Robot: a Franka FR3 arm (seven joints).
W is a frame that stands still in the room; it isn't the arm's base.
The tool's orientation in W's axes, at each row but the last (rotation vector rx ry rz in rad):
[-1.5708, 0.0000, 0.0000]
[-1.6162, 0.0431, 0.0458]
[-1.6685, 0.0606, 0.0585]
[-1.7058, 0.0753, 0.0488]
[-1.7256, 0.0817, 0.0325]
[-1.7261, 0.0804, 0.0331]
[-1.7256, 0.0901, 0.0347]
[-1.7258, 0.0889, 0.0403]
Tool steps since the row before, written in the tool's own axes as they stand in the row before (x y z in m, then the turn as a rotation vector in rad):
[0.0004, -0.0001, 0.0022, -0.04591, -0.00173, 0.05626]
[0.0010, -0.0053, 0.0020, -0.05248, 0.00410, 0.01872]
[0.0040, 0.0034, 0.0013, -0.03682, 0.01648, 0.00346]
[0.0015, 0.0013, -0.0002, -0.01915, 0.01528, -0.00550]
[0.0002, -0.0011, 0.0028, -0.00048, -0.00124, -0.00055]
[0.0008, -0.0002, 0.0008, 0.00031, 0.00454, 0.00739]
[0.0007, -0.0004, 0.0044, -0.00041, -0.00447, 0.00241]
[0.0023, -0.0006, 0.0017, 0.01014, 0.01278, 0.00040]
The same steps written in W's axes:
[0.0004, 0.0022, 0.0001, -0.04591, 0.05626, 0.00173]
[0.0013, 0.0022, 0.0051, -0.05268, 0.01849, -0.00199]
[0.0037, 0.0009, -0.0038, -0.03796, 0.00201, -0.01395]
[0.0014, -0.0004, -0.0014, -0.02035, -0.00709, -0.01289]
[0.0003, 0.0029, 0.0006, -0.00040, -0.00034, 0.00134]
[0.0008, 0.0008, 0.0000, 0.00016, 0.00659, -0.00565]
[0.0009, 0.0044, -0.0003, 0.00002, 0.00308, 0.00406]
[0.0024, 0.0017, 0.0001, 0.00906, -0.00194, -0.01343]

